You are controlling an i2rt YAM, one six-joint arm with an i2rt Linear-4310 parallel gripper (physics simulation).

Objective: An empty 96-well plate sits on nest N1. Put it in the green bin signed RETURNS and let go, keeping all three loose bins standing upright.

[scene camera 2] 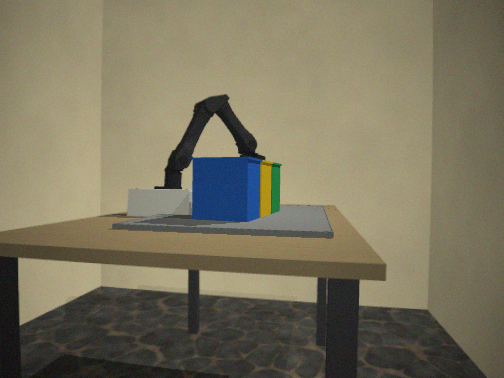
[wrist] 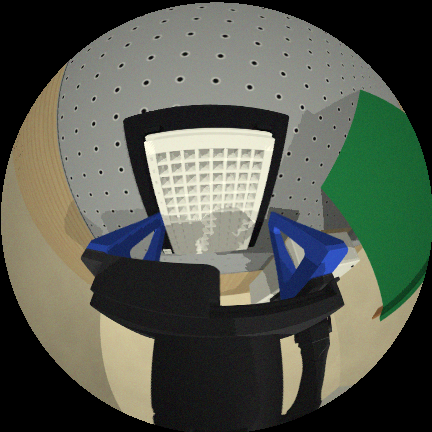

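Where they show: gripper, fingertip midpoint: [wrist: 216,217]; arm's base, link origin: [scene camera 2: 172,191].
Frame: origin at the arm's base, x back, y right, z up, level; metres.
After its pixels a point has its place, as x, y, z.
The white 96-well plate [wrist: 215,175] @[-0.252, -0.237, -0.052] lies in the black nest [wrist: 206,114] @[-0.298, -0.244, -0.058] in the wrist view. My gripper [wrist: 216,217] @[-0.215, -0.234, -0.046] is open, with its two blue fingers apart above the near part of the plate and nothing between them. In the scene view the gripper's fingers are hidden behind the bins. The green bin [scene camera 2: 276,188] @[-0.391, -0.012, 0.018] [wrist: 385,195] @[-0.290, -0.091, 0.010] stands upright, at the right in the wrist view. Beside it in the scene view the yellow bin [scene camera 2: 265,189] @[-0.360, 0.133, 0.017] and the blue bin [scene camera 2: 220,189] @[-0.243, 0.293, 0.019] stand upright in a row. The RETURNS sign does not show.
The bins stand on a grey perforated board [scene camera 2: 305,220] @[-0.486, 0.226, -0.071] [wrist: 200,65] @[-0.340, -0.250, -0.069] on the wooden table [scene camera 2: 200,247] @[-0.271, 0.620, -0.082] [wrist: 37,135]. A white box [scene camera 2: 157,202] @[0.012, 0.119, -0.033] stands left of the blue bin, near the arm's base. The green bin's wall rises close to the right of the nest.
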